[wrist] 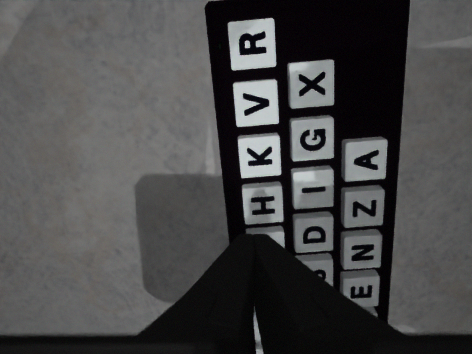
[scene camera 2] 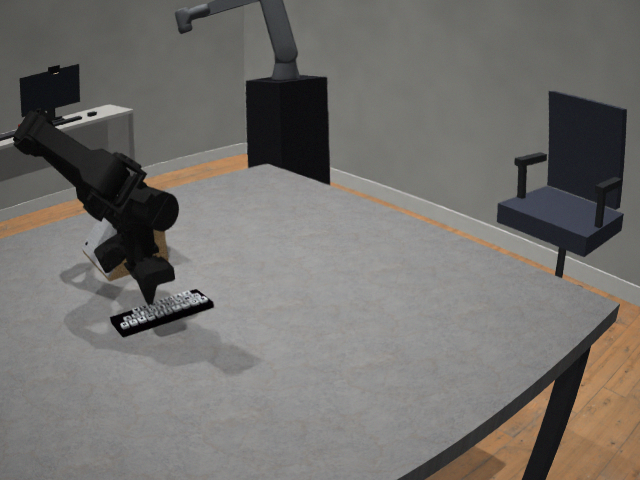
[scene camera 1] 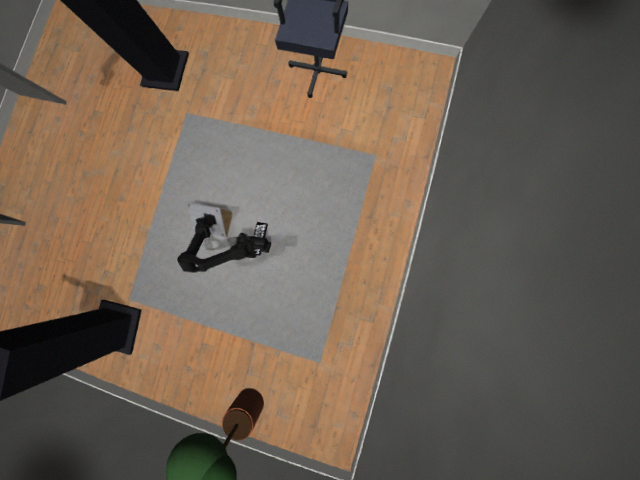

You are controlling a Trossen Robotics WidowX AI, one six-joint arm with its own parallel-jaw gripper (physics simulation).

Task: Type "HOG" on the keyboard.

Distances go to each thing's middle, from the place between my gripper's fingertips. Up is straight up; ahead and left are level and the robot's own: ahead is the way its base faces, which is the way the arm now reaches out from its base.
Now: hand 30 mm to the right of the black keyboard [scene camera 2: 116,320], 30 mm above it and 20 mm past it.
